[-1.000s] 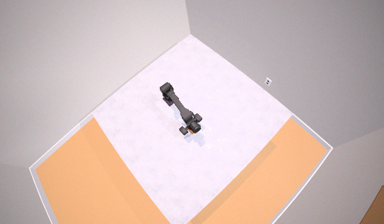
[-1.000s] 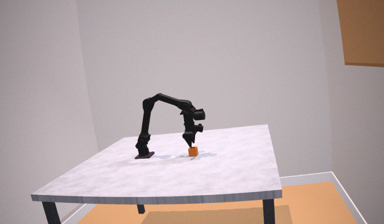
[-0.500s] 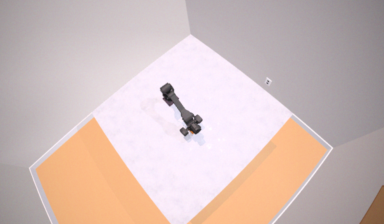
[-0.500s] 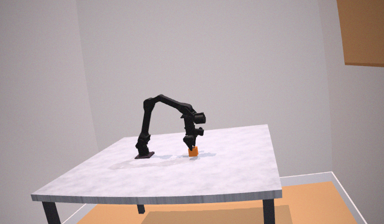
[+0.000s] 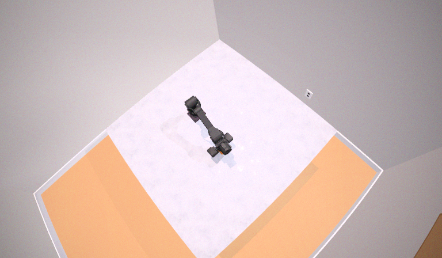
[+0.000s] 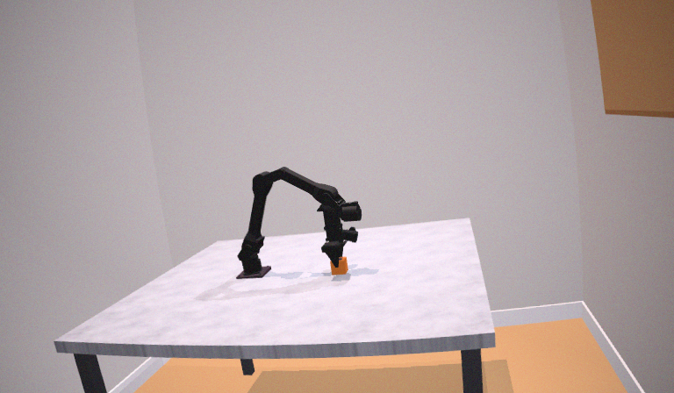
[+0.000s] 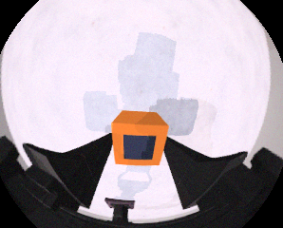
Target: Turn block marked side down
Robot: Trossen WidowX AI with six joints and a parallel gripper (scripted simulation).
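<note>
The orange block is 10 mm above my gripper tip.
</note>
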